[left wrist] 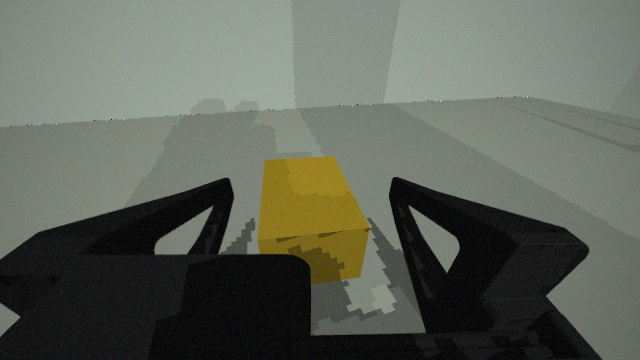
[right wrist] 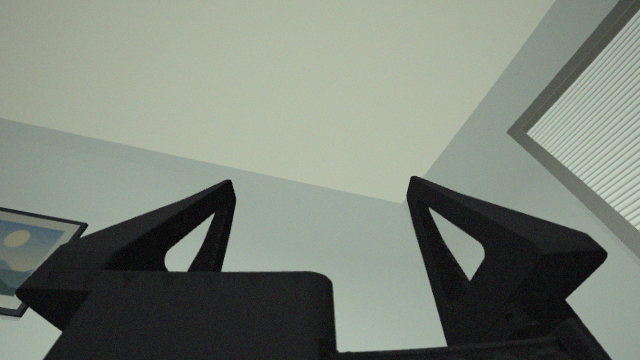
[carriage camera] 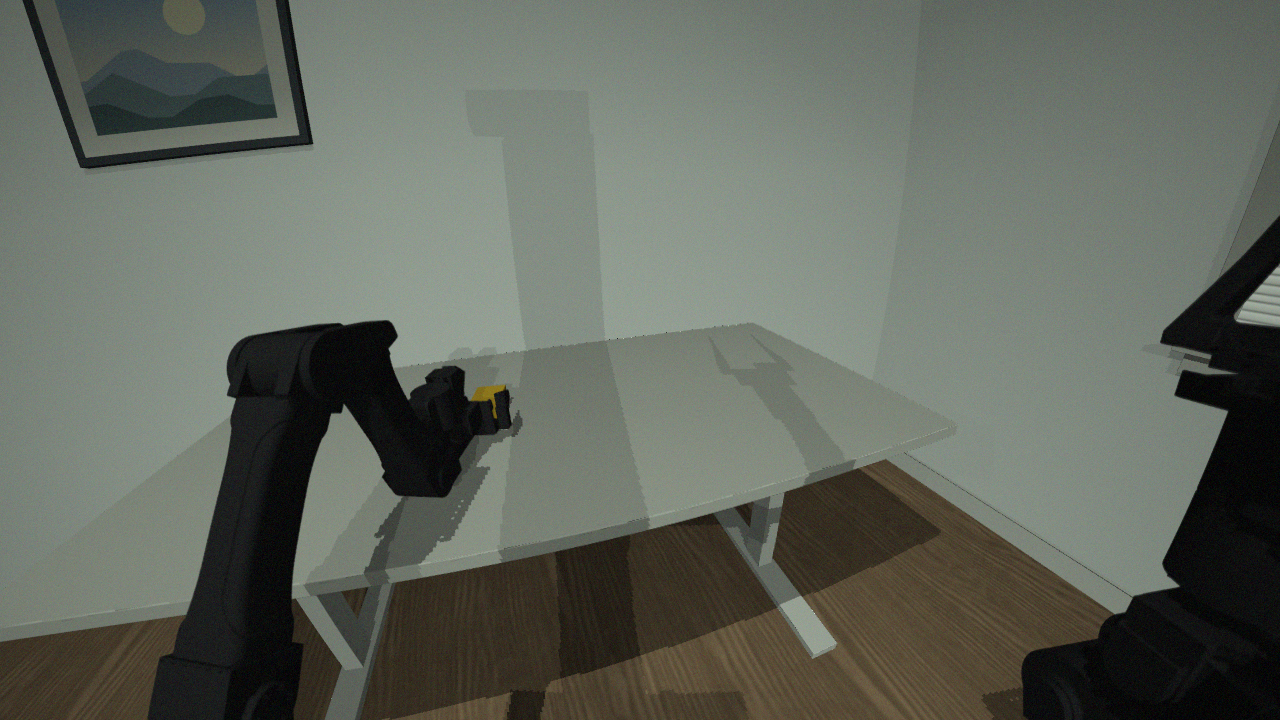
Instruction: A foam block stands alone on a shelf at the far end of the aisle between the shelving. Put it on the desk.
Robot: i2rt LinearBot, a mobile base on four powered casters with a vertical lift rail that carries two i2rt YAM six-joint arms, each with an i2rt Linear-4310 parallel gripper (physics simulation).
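Frame: origin at the left arm's base, x ahead, y left, z up, level; millimetres.
Seen in the pictures: left gripper, fingertip midpoint: (left wrist: 311, 186) (carriage camera: 484, 393); right gripper, fingertip midpoint: (right wrist: 321, 187).
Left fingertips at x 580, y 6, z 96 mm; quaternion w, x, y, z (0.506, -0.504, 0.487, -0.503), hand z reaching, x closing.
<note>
Offsets run from my left fingertips to a thing's top centre. "pt": to the spot under its first point. Level surfaces: height alone.
The yellow foam block {13 mm down, 20 mm ahead, 5 mm left} (carriage camera: 488, 394) (left wrist: 311, 197) rests on the light grey desk {58 mm down} (carriage camera: 716, 429) (left wrist: 500, 200), left of the desk's middle in the carriage view. My left gripper (left wrist: 311, 186) is open, low over the desk, with a finger on each side of the block and a gap on both sides. In the left wrist view the gripper's dark body hides the block's lower left part. My right gripper (right wrist: 321, 187) is open and empty, raised away from the desk, facing the upper wall and ceiling; its fingers are dark at the right edge of the carriage view.
A wall stands behind the desk, with a framed picture (carriage camera: 183, 71) (right wrist: 27, 255) on it, and another wall meets it at the right. A window with blinds (right wrist: 595, 130) shows in the right wrist view. Desk legs {pt 668 mm down, 208 mm ahead, 697 mm right} (carriage camera: 769, 546) stand on the wooden floor {778 mm down} (carriage camera: 662, 653).
</note>
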